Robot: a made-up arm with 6 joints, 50 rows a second.
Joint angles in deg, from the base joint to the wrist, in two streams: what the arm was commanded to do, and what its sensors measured. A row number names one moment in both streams.
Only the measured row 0 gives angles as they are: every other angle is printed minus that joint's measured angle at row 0.
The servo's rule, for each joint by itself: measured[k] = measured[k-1] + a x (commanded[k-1-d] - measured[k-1]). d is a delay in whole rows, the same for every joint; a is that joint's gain. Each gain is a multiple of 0.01, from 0.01 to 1. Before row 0 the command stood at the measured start. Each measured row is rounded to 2 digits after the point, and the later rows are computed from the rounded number. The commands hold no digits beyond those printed.
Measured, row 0:
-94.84, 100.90, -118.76, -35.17, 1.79, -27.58
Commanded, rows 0 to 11:
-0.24, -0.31, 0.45, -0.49, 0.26, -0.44
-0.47, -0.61, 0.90, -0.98, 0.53, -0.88
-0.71, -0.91, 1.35, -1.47, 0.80, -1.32
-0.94, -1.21, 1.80, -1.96, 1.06, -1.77
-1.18, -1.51, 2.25, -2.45, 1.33, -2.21
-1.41, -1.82, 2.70, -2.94, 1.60, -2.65
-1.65, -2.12, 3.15, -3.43, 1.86, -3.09
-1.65, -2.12, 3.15, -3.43, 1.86, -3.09
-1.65, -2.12, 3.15, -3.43, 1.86, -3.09
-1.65, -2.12, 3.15, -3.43, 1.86, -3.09
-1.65, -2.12, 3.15, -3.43, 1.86, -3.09
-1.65, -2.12, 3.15, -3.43, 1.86, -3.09
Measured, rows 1 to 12:
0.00, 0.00, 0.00, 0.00, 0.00, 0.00
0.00, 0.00, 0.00, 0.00, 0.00, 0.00
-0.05, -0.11, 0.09, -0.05, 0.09, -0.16
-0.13, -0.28, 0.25, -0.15, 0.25, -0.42
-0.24, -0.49, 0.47, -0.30, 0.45, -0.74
-0.37, -0.73, 0.74, -0.48, 0.67, -1.11
-0.52, -1.00, 1.04, -0.70, 0.91, -1.51
-0.69, -1.28, 1.37, -0.95, 1.16, -1.92
-0.87, -1.57, 1.73, -1.22, 1.41, -2.34
-1.02, -1.76, 2.01, -1.46, 1.57, -2.61
-1.14, -1.88, 2.24, -1.68, 1.67, -2.78
-1.24, -1.96, 2.42, -1.87, 1.74, -2.89
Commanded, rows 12 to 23:
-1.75, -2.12, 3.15, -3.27, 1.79, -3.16
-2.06, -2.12, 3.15, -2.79, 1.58, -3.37
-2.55, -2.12, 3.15, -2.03, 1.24, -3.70
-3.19, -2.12, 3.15, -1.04, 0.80, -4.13
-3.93, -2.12, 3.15, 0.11, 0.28, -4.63
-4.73, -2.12, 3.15, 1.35, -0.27, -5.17
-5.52, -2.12, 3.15, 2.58, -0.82, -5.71
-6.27, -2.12, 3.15, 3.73, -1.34, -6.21
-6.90, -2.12, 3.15, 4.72, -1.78, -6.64
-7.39, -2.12, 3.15, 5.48, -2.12, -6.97
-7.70, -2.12, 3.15, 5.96, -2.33, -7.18
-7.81, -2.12, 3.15, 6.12, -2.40, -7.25
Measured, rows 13 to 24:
-1.32, -2.01, 2.57, -2.04, 1.78, -2.96
-1.38, -2.05, 2.69, -2.19, 1.81, -3.01
-1.45, -2.07, 2.78, -2.31, 1.80, -3.06
-1.57, -2.09, 2.85, -2.36, 1.72, -3.17
-1.76, -2.10, 2.91, -2.32, 1.55, -3.36
-2.03, -2.11, 2.96, -2.18, 1.28, -3.64
-2.39, -2.11, 3.00, -1.93, 0.92, -4.00
-2.83, -2.11, 3.03, -1.57, 0.49, -4.42
-3.34, -2.11, 3.05, -1.11, 0.02, -4.88
-3.90, -2.11, 3.07, -0.58, -0.47, -5.36
-4.47, -2.11, 3.09, 0.00, -0.94, -5.82
-5.02, -2.11, 3.10, 0.60, -1.36, -6.23

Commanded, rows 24 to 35:
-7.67, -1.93, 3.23, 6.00, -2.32, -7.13
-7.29, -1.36, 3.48, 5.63, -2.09, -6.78
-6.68, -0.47, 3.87, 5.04, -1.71, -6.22
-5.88, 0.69, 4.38, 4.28, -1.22, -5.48
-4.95, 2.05, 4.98, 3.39, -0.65, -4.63
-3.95, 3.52, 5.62, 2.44, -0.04, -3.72
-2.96, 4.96, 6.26, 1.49, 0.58, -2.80
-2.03, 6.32, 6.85, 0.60, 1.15, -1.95
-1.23, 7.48, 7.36, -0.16, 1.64, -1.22
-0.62, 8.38, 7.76, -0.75, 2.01, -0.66
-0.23, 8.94, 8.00, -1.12, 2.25, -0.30
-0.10, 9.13, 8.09, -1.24, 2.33, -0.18
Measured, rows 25 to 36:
-5.53, -2.11, 3.11, 1.19, -1.71, -6.57
-5.96, -2.11, 3.12, 1.73, -1.96, -6.81
-6.28, -2.05, 3.14, 2.20, -2.09, -6.93
-6.47, -1.82, 3.21, 2.58, -2.09, -6.88
-6.51, -1.36, 3.34, 2.85, -1.95, -6.64
-6.39, -0.66, 3.55, 3.01, -1.69, -6.22
-6.12, 0.26, 3.84, 3.05, -1.32, -5.65
-5.71, 1.37, 4.20, 2.98, -0.86, -4.96
-5.19, 2.59, 4.61, 2.82, -0.34, -4.18
-4.59, 3.86, 5.06, 2.58, 0.20, -3.38
-3.95, 5.09, 5.52, 2.28, 0.72, -2.60
-3.32, 6.21, 5.97, 1.95, 1.18, -1.90

